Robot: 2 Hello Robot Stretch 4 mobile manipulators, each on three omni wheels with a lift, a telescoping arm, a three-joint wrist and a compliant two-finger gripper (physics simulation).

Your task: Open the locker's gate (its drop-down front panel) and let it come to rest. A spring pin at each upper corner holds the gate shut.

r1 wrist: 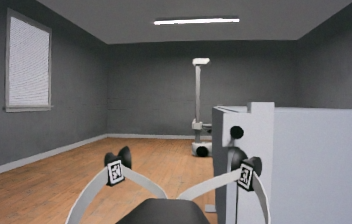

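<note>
The grey-white locker [315, 160] stands at the right in the r1 wrist view, seen from one end. Its gate [217, 150] is the upright panel on its left side, seen at a steep slant. A round black pin knob [237, 132] sits at the near upper corner, on a pale bracket [262, 130]. The far corner's pin cannot be made out. The r1 gripper [181, 161] is open and empty; its right fingertip overlaps the locker's near end just below the knob in this view. The r2 gripper does not show; r2's arm passes behind the locker's edge.
The other robot, r2 [198, 95], stands upright in the background beyond the locker's far left edge, its base [201, 149] on the wooden floor [150, 165]. Grey walls surround the room, with a window [30, 62] at the left and a ceiling lamp [196, 21] above.
</note>
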